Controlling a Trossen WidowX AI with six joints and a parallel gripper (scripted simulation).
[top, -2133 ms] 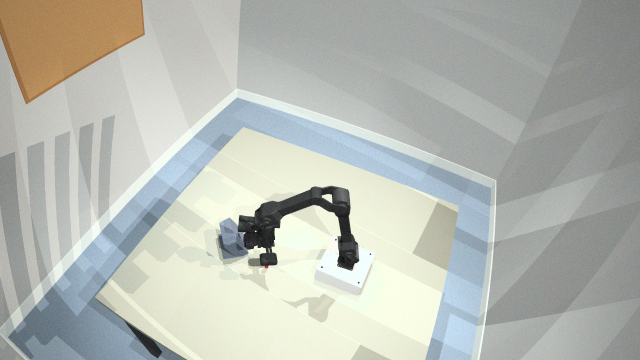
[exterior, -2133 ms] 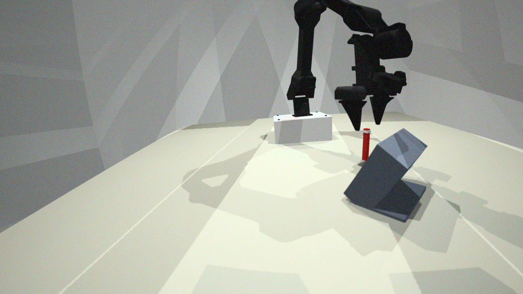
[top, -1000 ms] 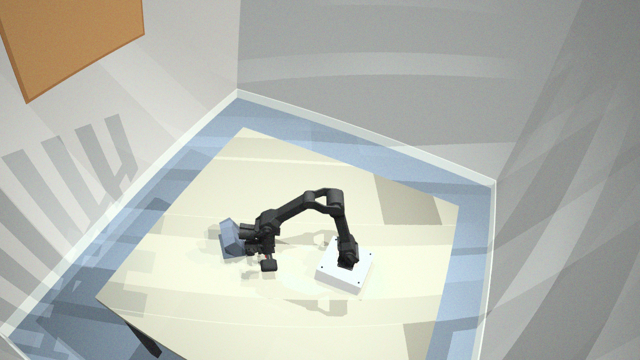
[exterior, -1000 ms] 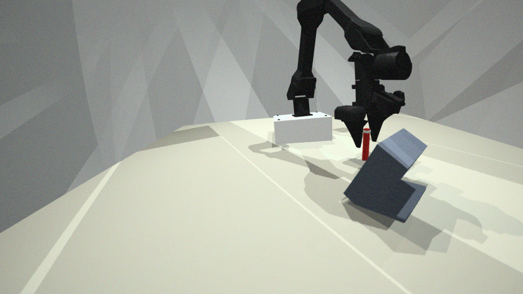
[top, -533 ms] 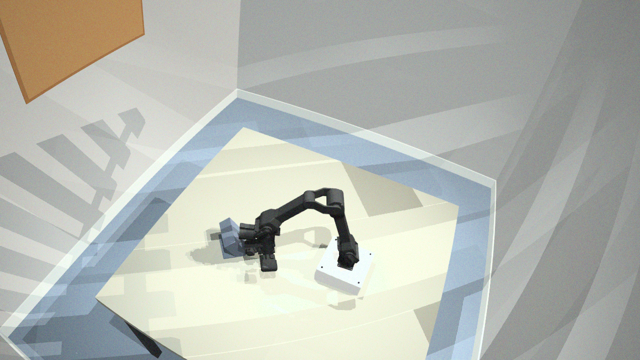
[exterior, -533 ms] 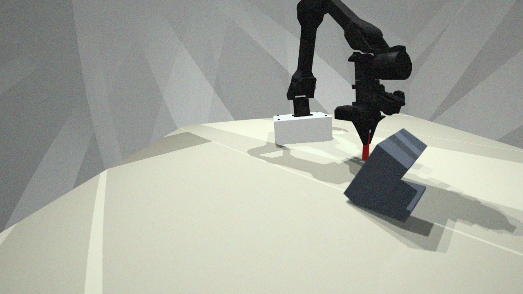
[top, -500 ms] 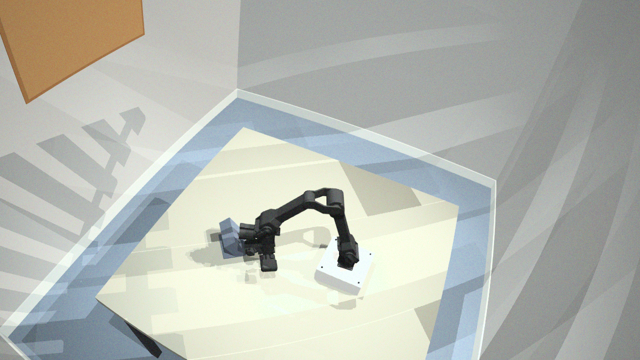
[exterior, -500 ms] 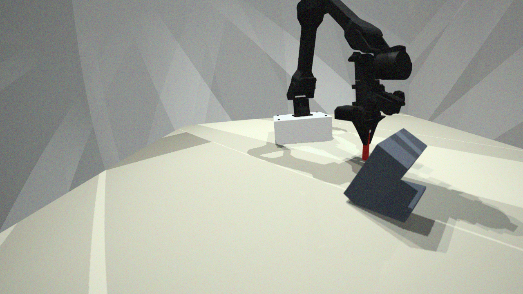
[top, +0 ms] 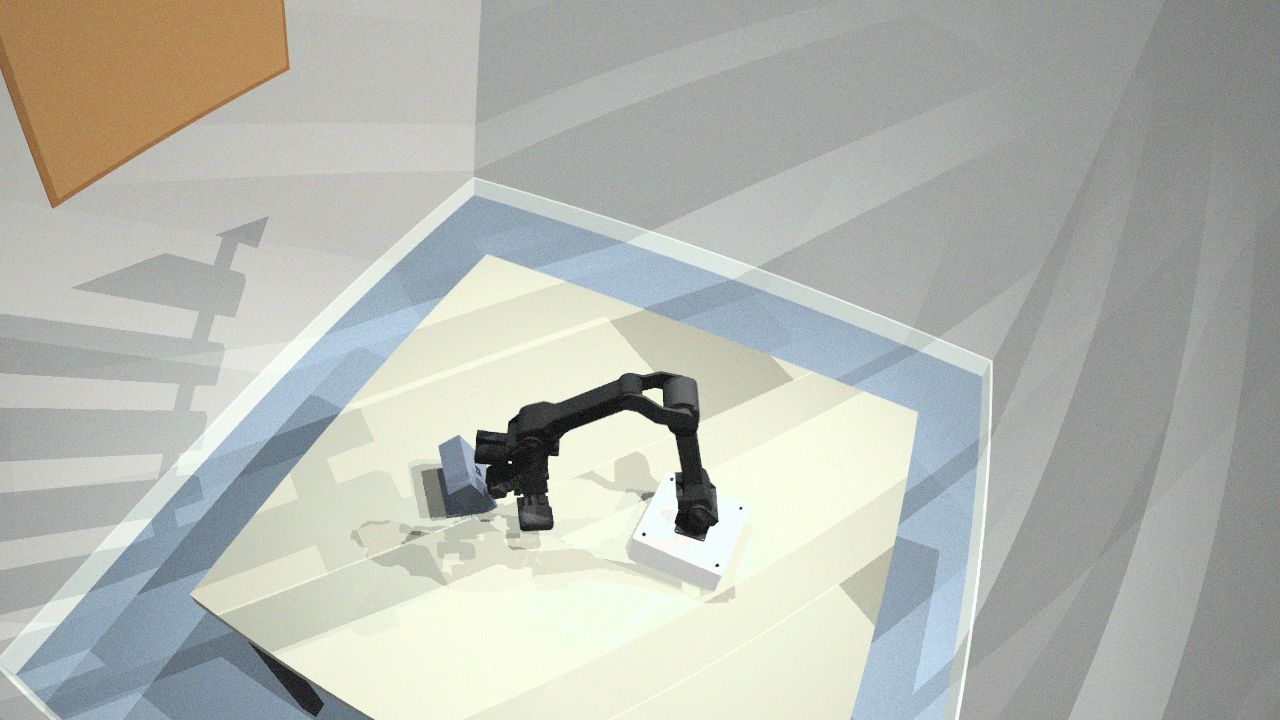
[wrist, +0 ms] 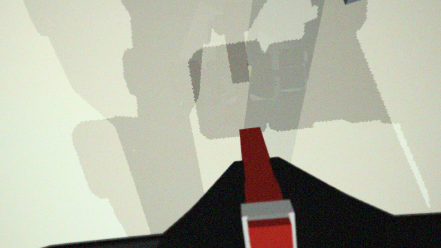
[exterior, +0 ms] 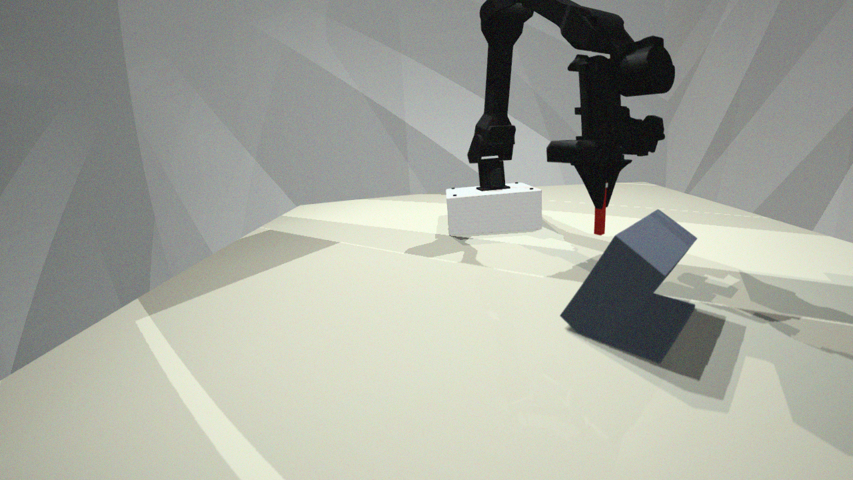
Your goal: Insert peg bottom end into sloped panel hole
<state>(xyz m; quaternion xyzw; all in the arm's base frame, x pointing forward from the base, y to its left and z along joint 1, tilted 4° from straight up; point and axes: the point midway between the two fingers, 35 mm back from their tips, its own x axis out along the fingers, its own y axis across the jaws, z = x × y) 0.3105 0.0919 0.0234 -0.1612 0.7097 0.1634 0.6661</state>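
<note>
My gripper tip is now 160 mm short of the sloped panel, 50 mm to the left of it and 40 mm above it. Also, from my gripper tip: red square peg: 20 mm above.
</note>
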